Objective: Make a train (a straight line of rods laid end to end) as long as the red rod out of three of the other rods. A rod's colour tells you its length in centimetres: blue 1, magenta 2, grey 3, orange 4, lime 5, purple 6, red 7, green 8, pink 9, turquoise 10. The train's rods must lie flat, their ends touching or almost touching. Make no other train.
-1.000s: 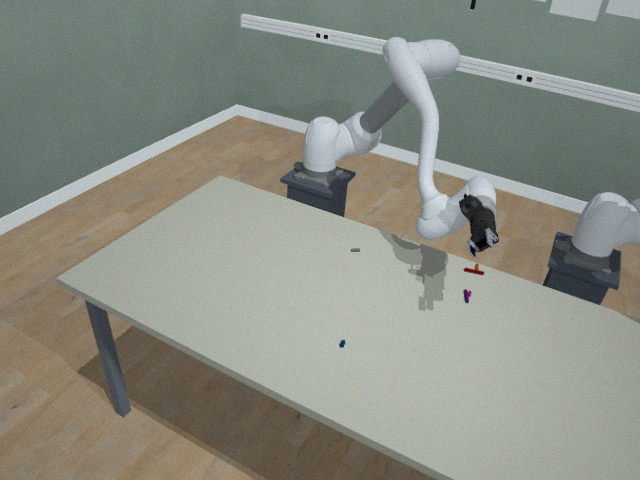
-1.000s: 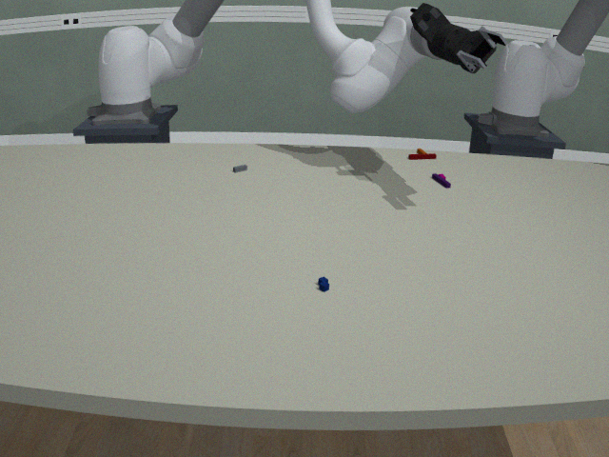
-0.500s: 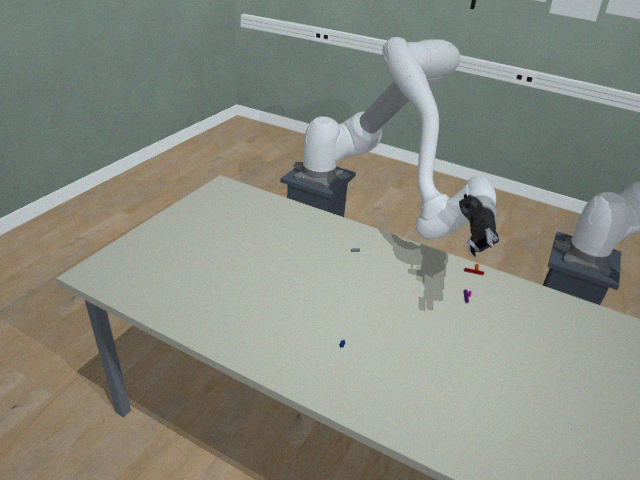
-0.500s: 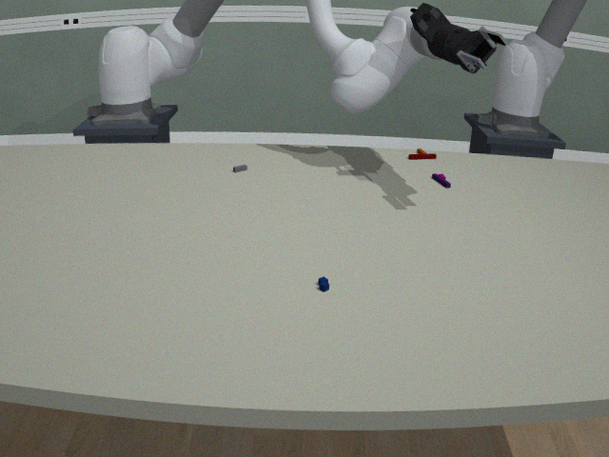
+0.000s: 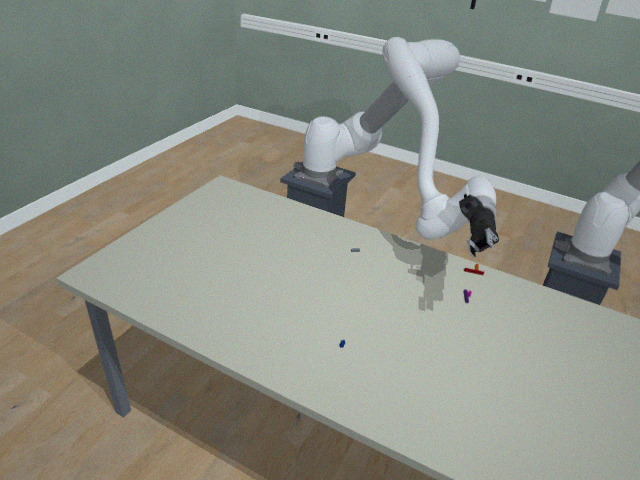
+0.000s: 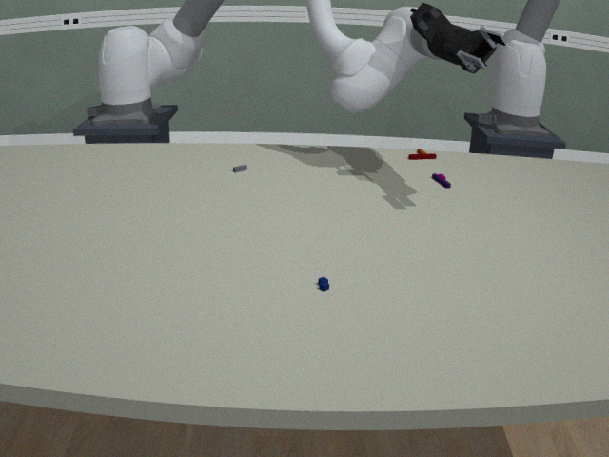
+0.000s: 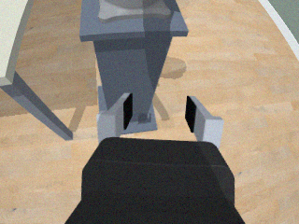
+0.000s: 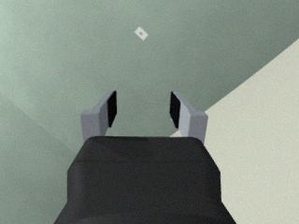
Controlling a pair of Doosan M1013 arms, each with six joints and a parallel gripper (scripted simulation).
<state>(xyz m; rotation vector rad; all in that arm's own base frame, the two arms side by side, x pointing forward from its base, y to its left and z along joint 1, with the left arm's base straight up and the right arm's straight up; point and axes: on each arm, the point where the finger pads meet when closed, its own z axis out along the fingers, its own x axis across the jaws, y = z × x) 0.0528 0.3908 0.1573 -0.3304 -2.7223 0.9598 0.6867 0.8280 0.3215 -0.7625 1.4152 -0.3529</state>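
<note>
The magenta rod is 320 mm below my right hand and 190 mm behind it. Also, from my right hand: red rod 330 mm behind, 320 mm below, 20 mm to the right; orange rod 350 mm behind, 320 mm below, 10 mm to the right; purple rod 320 mm below, 170 mm behind, 10 mm to the right.
</note>
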